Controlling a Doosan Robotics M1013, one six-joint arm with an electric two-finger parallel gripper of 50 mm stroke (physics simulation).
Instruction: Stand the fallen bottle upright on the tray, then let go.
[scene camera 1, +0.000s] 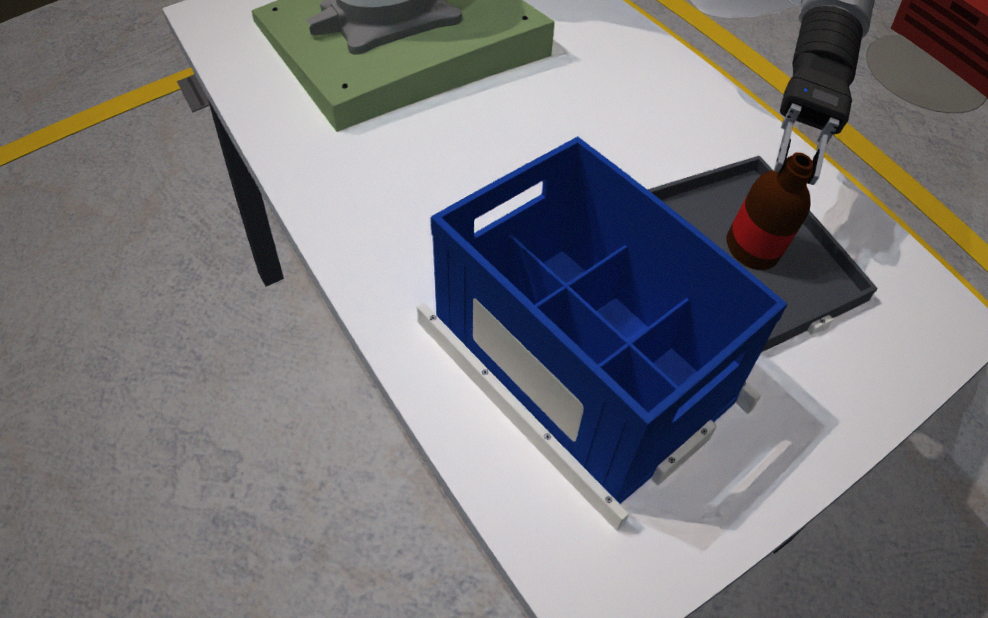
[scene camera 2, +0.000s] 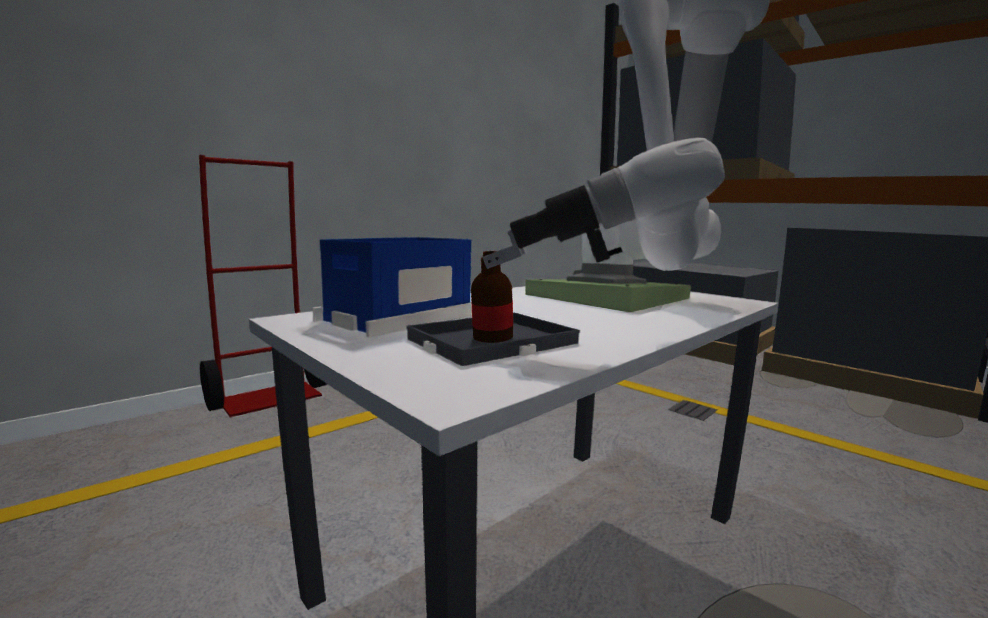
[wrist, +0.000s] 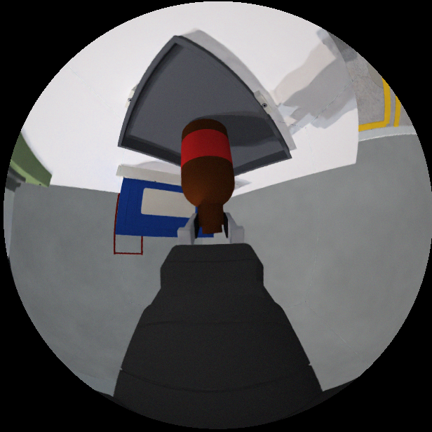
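Pixels of known places: gripper, fingertip midpoint: (scene camera 1: 796, 174) (scene camera 2: 487, 261); arm's base, origin of the base link: (scene camera 1: 389, 13) (scene camera 2: 606, 282).
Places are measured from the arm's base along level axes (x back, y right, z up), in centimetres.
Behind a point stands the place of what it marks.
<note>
The brown bottle (scene camera 1: 772, 214) @[y -21.4, x -64.2, z 5.8 cm] (scene camera 2: 492, 302) @[y -27.4, x -64.3, z 3.5 cm] (wrist: 207, 165) with a red band is upright over the dark grey tray (scene camera 1: 823, 298) @[y -27.6, x -71.8, z -3.9 cm] (scene camera 2: 553, 342) @[y -34.2, x -56.0, z -3.3 cm] (wrist: 170, 90). In the scene camera 2 view its base appears to be at the tray's floor; whether a thin gap is left under it I cannot tell. My gripper (scene camera 1: 800, 163) @[y -24.2, x -63.2, z 10.2 cm] (scene camera 2: 489, 260) @[y -24.2, x -63.2, z 10.2 cm] (wrist: 210, 220) is shut on the bottle's neck, just below the mouth, and comes in at a slant from above. The far side of the bottle's base is hidden.
A blue divided crate (scene camera 1: 539, 357) @[y 12.2, x -70.8, z 8.1 cm] (scene camera 2: 349, 284) @[y -0.9, x -80.0, z 4.6 cm] (wrist: 131, 207) stands close beside the tray between light strips on the white table (scene camera 1: 349, 218) @[y 19.0, x -36.2, z -4.4 cm] (scene camera 2: 408, 393) @[y -39.5, x -86.4, z -4.4 cm]. The green base block (scene camera 1: 437, 80) @[y -0.7, x -17.9, z -1.8 cm] (scene camera 2: 619, 295) @[y -17.4, x -16.1, z -0.5 cm] is farther back. A red hand truck (scene camera 2: 251, 268) stands behind the table.
</note>
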